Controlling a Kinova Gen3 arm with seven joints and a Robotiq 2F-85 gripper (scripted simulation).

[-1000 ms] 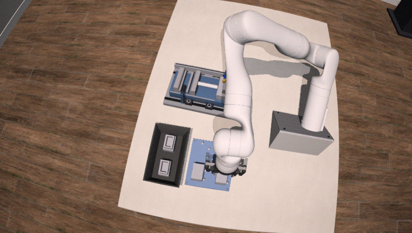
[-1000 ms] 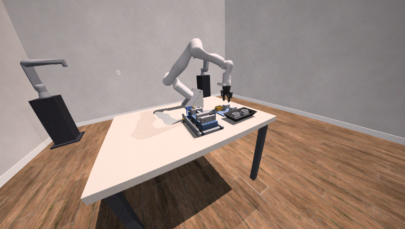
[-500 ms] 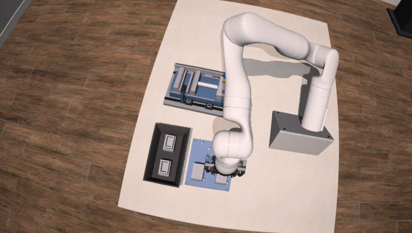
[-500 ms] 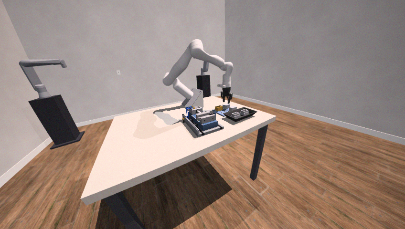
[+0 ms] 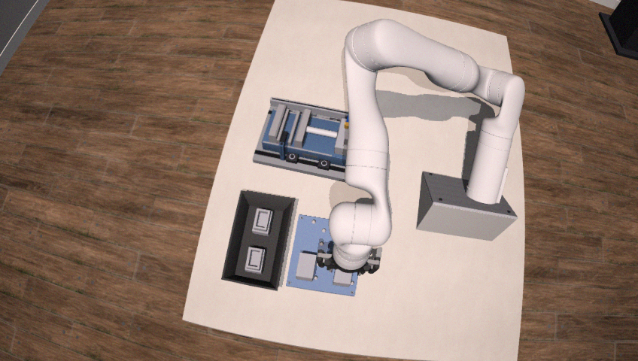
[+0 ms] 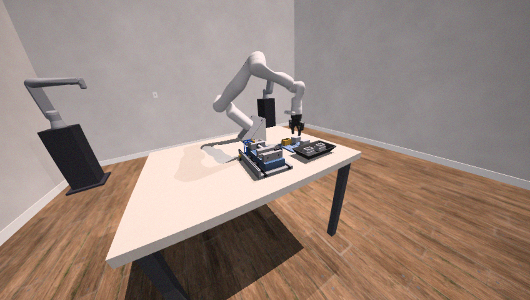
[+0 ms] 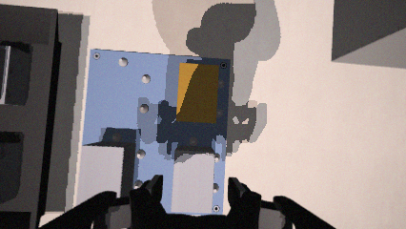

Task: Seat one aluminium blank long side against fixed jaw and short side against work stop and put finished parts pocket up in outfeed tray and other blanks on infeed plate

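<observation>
The brass blank lies 1 cm behind my hand, 9 cm to the right of it and 4 cm below it. Round my hand: white rod (8 cm ahead, 36 cm to the right, 1 cm above); then hose block (34 cm to the right, 1 cm above); then blue vise (10 cm ahead, 36 cm to the right, 3 cm below).
</observation>
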